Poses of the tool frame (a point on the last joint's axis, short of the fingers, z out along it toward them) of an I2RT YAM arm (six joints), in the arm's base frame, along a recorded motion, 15 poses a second.
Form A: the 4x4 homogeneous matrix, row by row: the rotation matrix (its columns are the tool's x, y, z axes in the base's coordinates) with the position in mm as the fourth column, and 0 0 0 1 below. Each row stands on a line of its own.
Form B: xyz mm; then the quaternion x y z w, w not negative. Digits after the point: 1 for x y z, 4 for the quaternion.
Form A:
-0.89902, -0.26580, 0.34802, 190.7
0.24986, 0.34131, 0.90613, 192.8
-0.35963, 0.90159, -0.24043, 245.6
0, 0, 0, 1
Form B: 190.7, 192.8, 245.6, -0.0051, 0.7875, 0.5739, 0.2246
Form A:
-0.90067, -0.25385, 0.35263, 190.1
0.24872, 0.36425, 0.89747, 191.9
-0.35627, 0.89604, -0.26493, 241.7
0, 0, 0, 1
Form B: 190.1, 191.9, 241.7, -0.0016, 0.7953, 0.5638, 0.2228
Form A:
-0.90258, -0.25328, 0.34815, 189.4
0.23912, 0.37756, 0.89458, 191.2
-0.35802, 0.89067, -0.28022, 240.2
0, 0, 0, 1
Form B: 189.4, 191.2, 240.2, -0.0044, 0.8001, 0.5579, 0.2207
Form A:
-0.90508, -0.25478, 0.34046, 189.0
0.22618, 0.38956, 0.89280, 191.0
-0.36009, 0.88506, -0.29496, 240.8
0, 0, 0, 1
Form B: 189.0, 191.0, 240.8, -0.0089, 0.8046, 0.5524, 0.2177
